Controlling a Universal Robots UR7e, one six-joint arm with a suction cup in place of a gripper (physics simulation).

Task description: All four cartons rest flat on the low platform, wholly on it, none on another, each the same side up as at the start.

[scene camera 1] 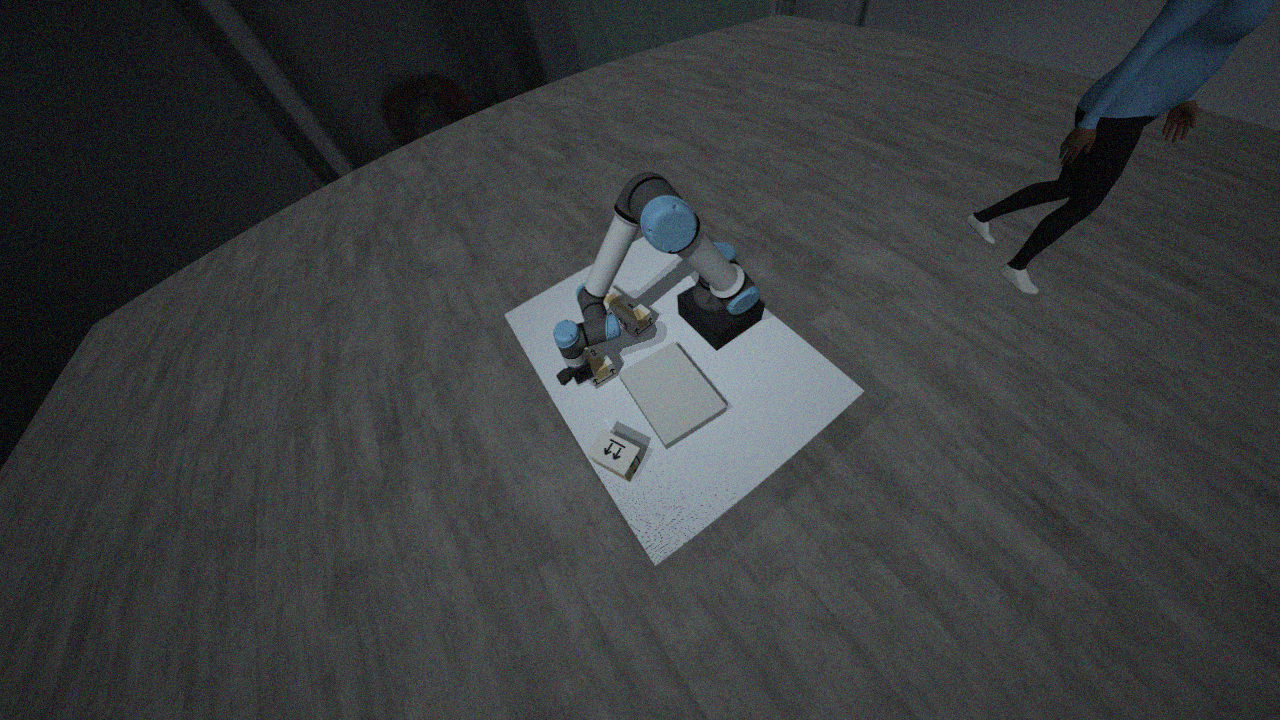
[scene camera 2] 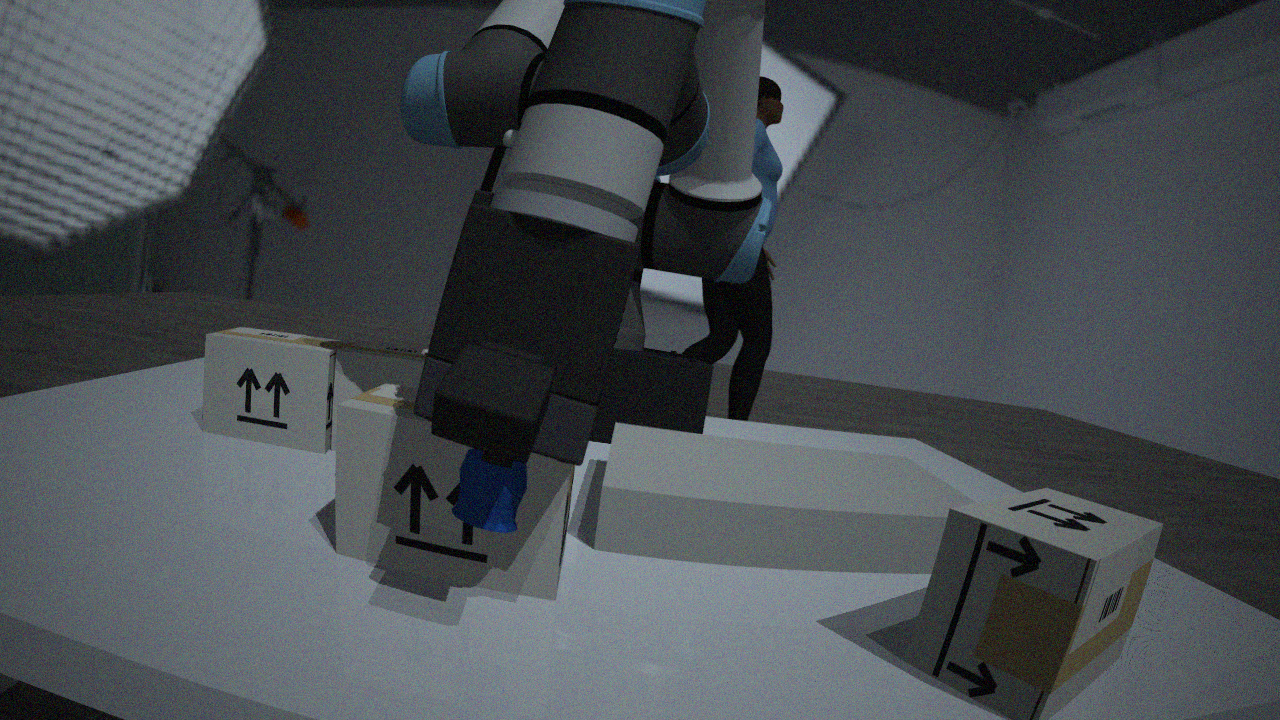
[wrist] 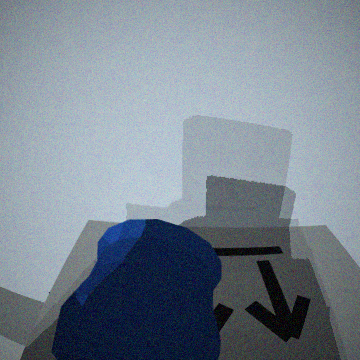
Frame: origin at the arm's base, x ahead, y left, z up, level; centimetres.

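Where they show: hand, tool point: (scene camera 2: 484, 518) (wrist: 156, 270); arm's base, link origin: (scene camera 1: 712, 296).
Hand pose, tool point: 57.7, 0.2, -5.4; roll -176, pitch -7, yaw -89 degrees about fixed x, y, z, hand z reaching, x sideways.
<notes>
Each offset is from my tool point to the top centre of the thing, as dx, dy, dz. Level surfaces: height alone.
My suction cup (scene camera 2: 487, 495) (wrist: 150, 278) (scene camera 1: 569, 375) is blue and points down. It hangs close in front of the arrow-marked side face of a carton @(-6.6, -3.1, +4.2) (scene camera 2: 420, 537) (wrist: 278, 286) (scene camera 1: 600, 365), which stands on the white mat. I see no carton lifted on the cup. A second carton @(-24.4, -27.8, +4.2) (scene camera 2: 266, 389) stands upright behind it, and it also shows beside the arm in scene camera 1 (scene camera 1: 637, 315). A third carton @(+3.1, +32.1, +4.2) (scene camera 2: 1037, 582) (scene camera 1: 620, 450) lies on its side, its arrows pointing sideways. The low grey platform @(-23.9, +21.5, -0.4) (scene camera 2: 760, 502) (scene camera 1: 673, 393) bears no carton.
The white mat @(dz -5.2) (scene camera 1: 787, 385) (scene camera 2: 179, 555) lies on a wide dark floor. The robot's black base (scene camera 1: 719, 313) stands at the mat's back edge. A person (scene camera 1: 1083, 170) (scene camera 2: 747, 305) walks on the floor beyond the mat.
</notes>
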